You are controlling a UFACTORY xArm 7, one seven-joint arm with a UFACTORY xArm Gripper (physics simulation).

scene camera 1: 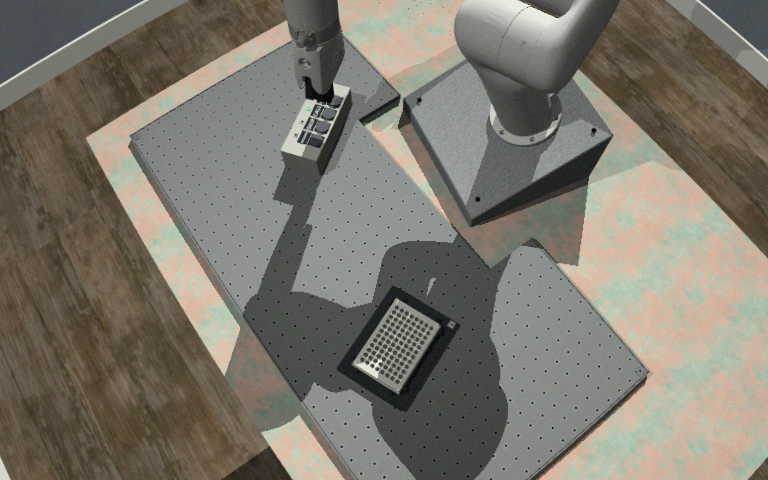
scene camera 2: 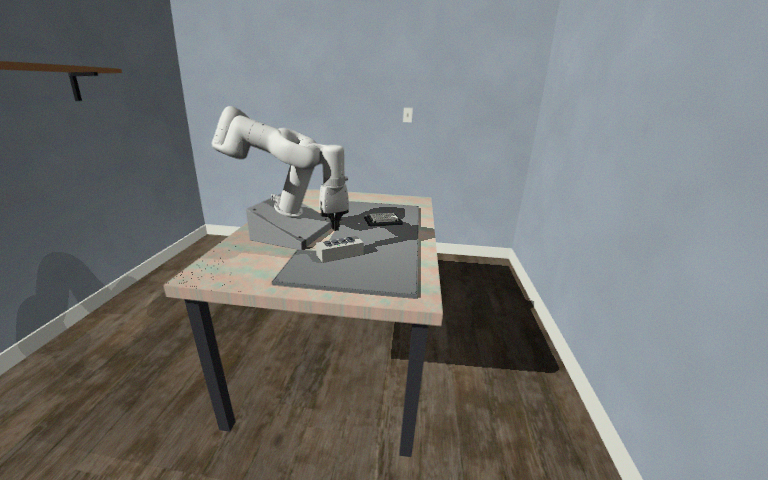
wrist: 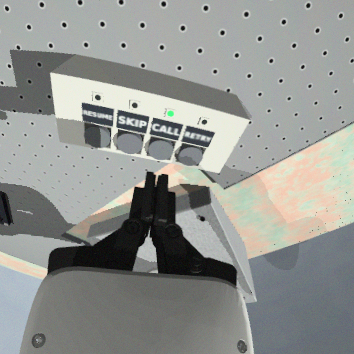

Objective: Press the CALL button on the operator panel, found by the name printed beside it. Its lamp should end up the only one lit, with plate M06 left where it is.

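Seen in the pictures: gripper, fingertip midpoint: (scene camera 1: 324, 98) (scene camera 2: 335, 229) (wrist: 154, 184); arm's base at its link origin: (scene camera 1: 525, 113) (scene camera 2: 288, 209).
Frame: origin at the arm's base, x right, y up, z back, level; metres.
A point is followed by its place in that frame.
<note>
The pale operator panel (scene camera 1: 293, 148) {y -0.034, x 0.209, z -0.349 m} (scene camera 2: 339, 253) {y -0.062, x 0.274, z -0.286 m} (wrist: 70, 102) {y -0.034, x 0.209, z -0.344 m} has four round buttons, labelled RESUME, SKIP, CALL and RETRY in the wrist view. The CALL button (wrist: 160, 150) {y -0.031, x 0.230, z -0.258 m} is third from the left there. The lamp above CALL (wrist: 170, 113) {y -0.034, x 0.263, z -0.280 m} (scene camera 1: 309, 108) {y -0.034, x 0.262, z -0.279 m} glows green; the other three lamps are dark. My gripper (wrist: 154, 184) {y 0.015, x 0.231, z -0.262 m} (scene camera 2: 335, 227) {y 0.015, x 0.231, z -0.262 m} is shut and empty, its fingertips raised above the panel and apart from the buttons. A pale plate with many wells (scene camera 1: 396, 342) {y -0.062, x -0.163, z -0.416 m} (scene camera 2: 385, 217) {y -0.062, x -0.150, z -0.427 m} lies in a dark holder (scene camera 1: 370, 383) {y -0.075, x -0.187, z -0.485 m}; its name is not readable.
The grey perforated board (scene camera 1: 198, 169) {y -0.087, x 0.317, z -0.500 m} (scene camera 2: 362, 277) {y -0.087, x 0.392, z -0.389 m} carries the panel and the holder. The robot's grey wedge-shaped base block (scene camera 1: 453, 164) {y -0.059, x 0.022, z -0.141 m} (scene camera 2: 271, 229) {y -0.032, x 0.162, z 0.017 m} stands beside the board on the pink and green table (scene camera 1: 651, 271) {y -0.100, x -0.340, z 0.018 m} (scene camera 2: 226, 266) {y -0.100, x 0.369, z 0.111 m}. The arm's shadow falls across the board and plate.
</note>
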